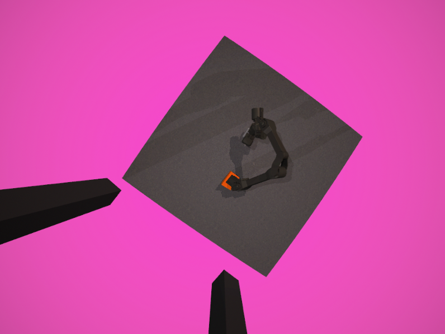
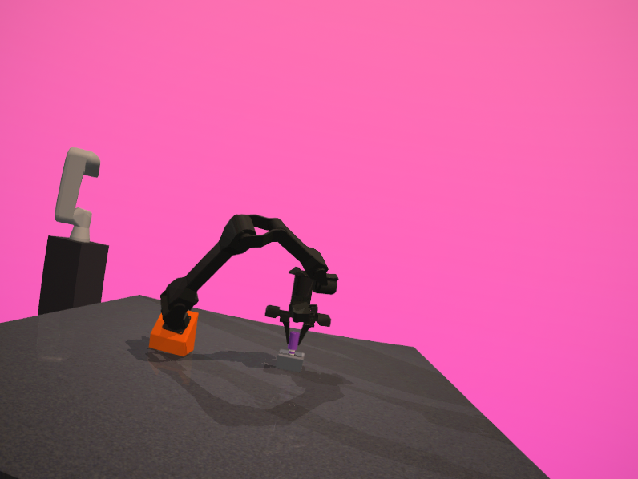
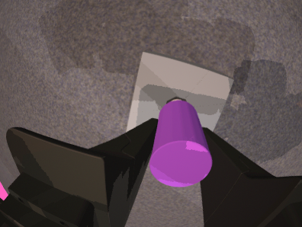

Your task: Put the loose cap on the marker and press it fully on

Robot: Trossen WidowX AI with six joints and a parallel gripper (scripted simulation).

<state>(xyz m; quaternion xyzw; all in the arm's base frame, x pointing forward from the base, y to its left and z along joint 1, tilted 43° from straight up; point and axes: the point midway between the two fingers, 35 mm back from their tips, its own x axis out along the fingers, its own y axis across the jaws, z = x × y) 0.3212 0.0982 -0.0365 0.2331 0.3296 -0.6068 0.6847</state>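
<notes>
My gripper tip is now 1 cm below the purple cap. The rest, counted from my gripper tip: grey holder block (5 cm below).
</notes>
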